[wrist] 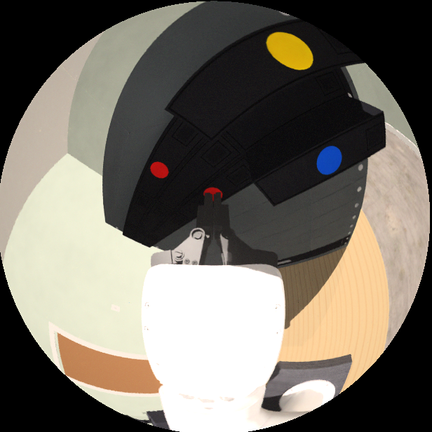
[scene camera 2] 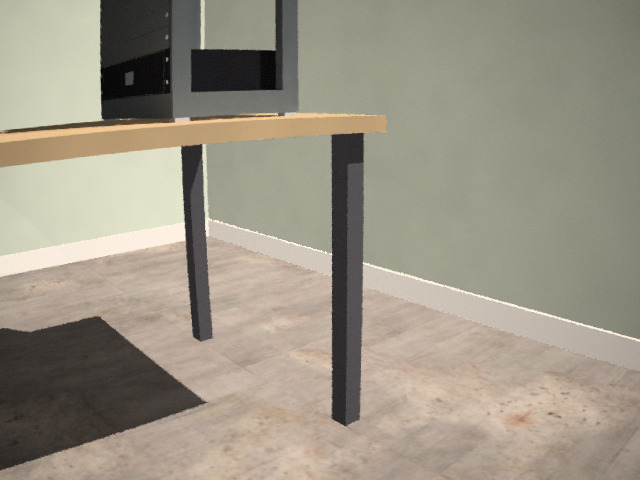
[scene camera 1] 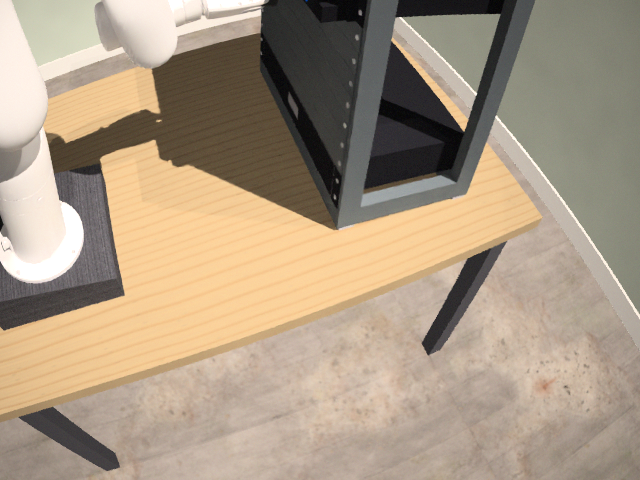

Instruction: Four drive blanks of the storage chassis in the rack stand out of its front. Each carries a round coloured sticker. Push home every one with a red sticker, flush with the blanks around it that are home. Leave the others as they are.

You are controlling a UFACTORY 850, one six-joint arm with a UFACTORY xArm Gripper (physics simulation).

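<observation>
In the wrist view, my gripper (wrist: 213, 201) is shut and empty. Its dark fingertips overlap the lower part of the lower red sticker (wrist: 212, 191), at or very near the blank's face. That blank looks about level with the blanks around it. The other red sticker (wrist: 159, 170) is further left and up, on a blank that also looks about level with its neighbours. The blank with the yellow sticker (wrist: 290, 51) and the blank with the blue sticker (wrist: 329, 160) plainly stand out of the chassis front. The gripper does not show in either scene view.
The rack (scene camera 1: 379, 67) (scene camera 2: 181, 62) stands on the wooden table (scene camera 1: 232, 268) (scene camera 2: 248, 131). Grey panels (wrist: 305, 215) lie below the chassis. In scene camera 1, a black blank end (scene camera 1: 331, 11) juts past the rack's front post. The arm base stands on a dark block (scene camera 1: 93, 222).
</observation>
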